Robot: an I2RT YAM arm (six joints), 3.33 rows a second.
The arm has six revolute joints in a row. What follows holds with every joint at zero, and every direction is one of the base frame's.
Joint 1 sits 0.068 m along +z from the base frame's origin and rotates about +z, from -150 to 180 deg.
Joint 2 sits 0.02 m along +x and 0.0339 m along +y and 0.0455 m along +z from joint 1 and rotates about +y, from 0 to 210 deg.
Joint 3 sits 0.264 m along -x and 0.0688 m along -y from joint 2 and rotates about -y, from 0 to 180 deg.
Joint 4 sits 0.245 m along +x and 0.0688 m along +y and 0.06 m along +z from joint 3 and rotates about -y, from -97 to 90 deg.
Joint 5 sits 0.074 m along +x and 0.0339 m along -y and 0.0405 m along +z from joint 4 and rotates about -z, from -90 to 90 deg.
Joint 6 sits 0.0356 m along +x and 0.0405 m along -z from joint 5 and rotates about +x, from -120 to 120 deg.
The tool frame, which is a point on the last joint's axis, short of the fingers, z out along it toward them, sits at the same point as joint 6; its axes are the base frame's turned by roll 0, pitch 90 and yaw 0 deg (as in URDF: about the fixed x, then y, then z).
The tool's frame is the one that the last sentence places.
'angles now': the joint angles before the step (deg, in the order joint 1, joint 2, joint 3, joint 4, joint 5, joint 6). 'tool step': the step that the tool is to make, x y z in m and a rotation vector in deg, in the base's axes. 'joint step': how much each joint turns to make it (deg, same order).
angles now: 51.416 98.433 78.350 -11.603 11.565 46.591
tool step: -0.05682 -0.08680 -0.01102 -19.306 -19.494 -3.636
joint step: 0.000 -22.433 -26.146 8.876 16.690 -23.404
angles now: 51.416 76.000 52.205 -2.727 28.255 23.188
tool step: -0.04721 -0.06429 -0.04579 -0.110 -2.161 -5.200
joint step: -0.087 -17.849 -21.575 4.588 5.364 0.782
